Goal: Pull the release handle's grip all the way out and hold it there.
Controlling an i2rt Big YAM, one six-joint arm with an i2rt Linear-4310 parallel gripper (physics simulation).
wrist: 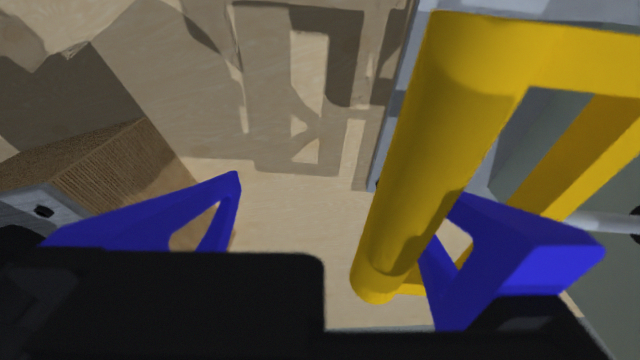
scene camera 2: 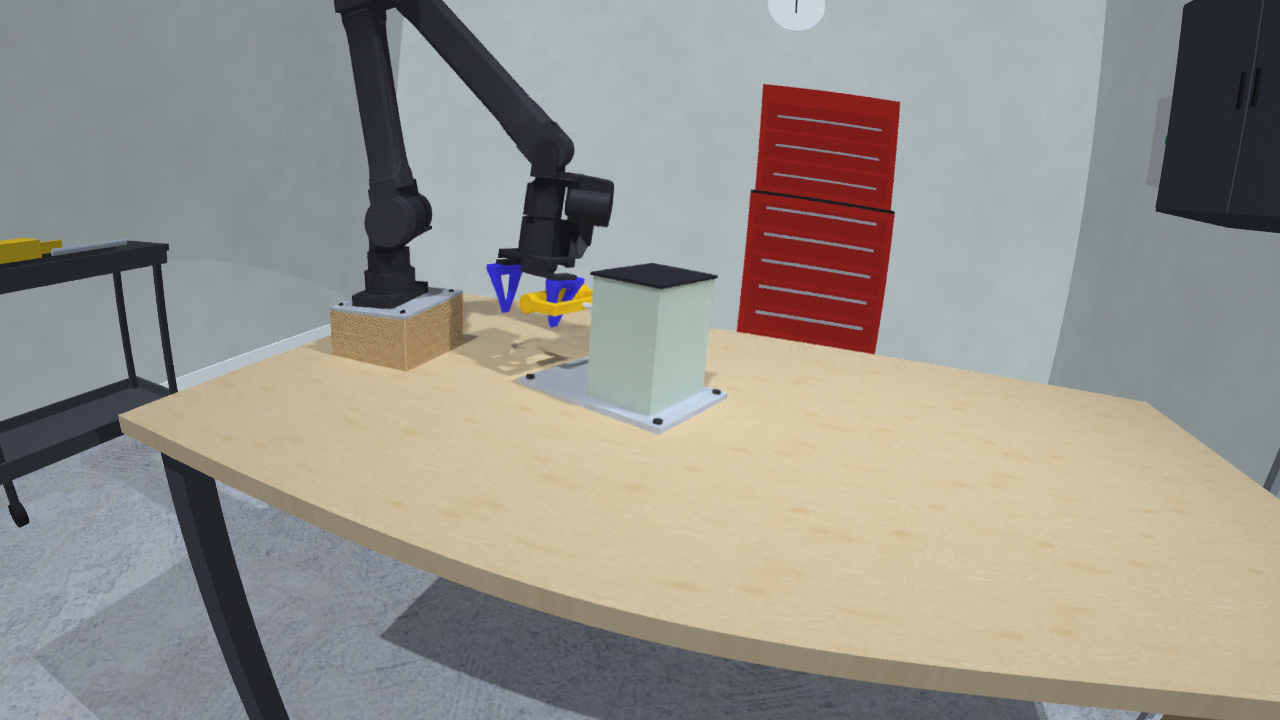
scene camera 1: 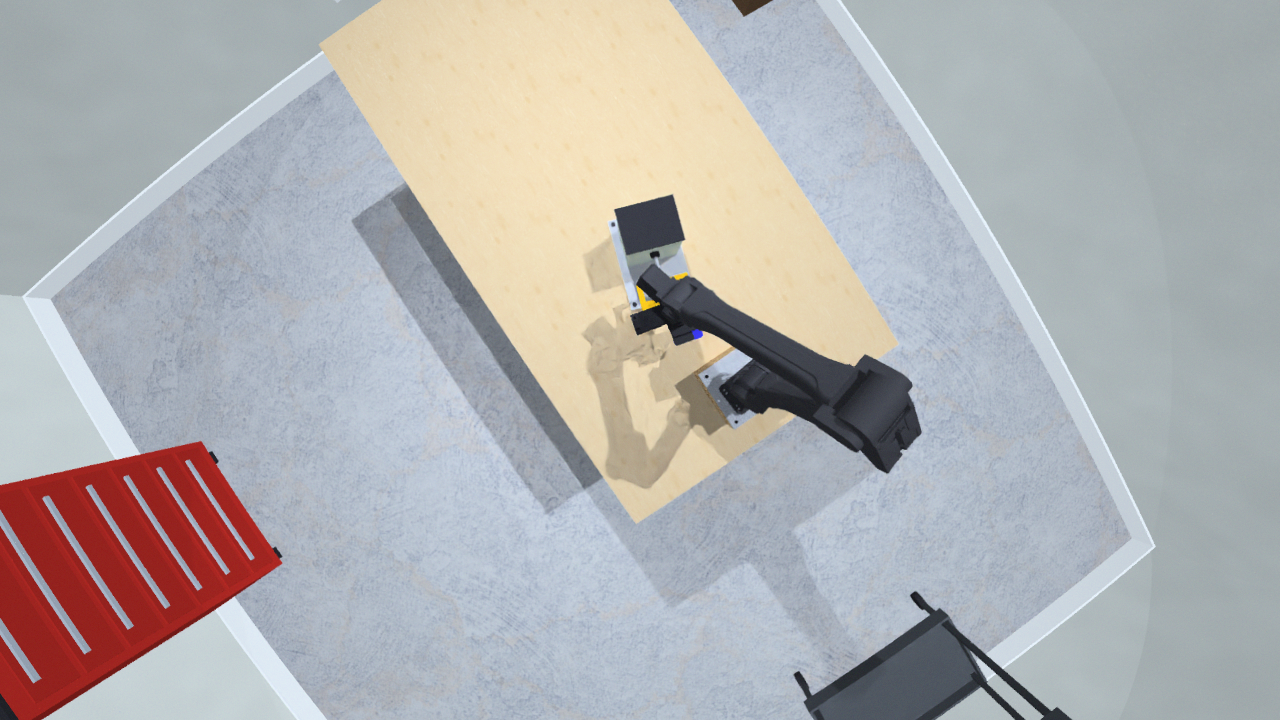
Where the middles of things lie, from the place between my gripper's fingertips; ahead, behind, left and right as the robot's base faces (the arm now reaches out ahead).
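My hand is 5 cm to the left of the grey base plate (scene camera 2: 568, 381) and 16 cm short of it, and it is 7 cm above it.
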